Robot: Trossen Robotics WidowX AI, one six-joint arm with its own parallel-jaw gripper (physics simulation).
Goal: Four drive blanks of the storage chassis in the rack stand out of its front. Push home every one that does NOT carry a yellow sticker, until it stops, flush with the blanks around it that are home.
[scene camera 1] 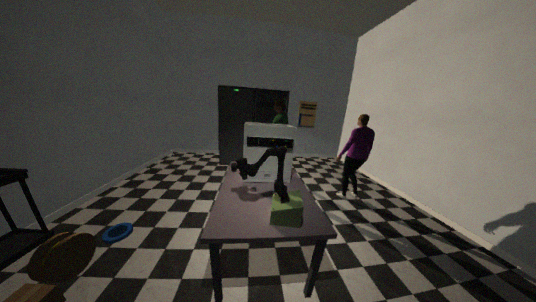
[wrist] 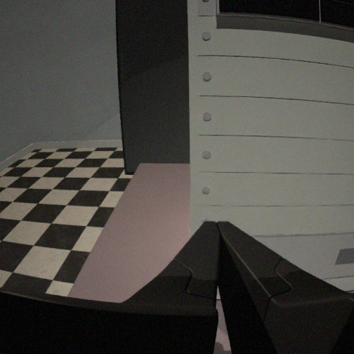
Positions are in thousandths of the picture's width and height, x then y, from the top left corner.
Scene:
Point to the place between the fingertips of the gripper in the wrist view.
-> At 606,660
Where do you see a white rack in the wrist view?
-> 747,374

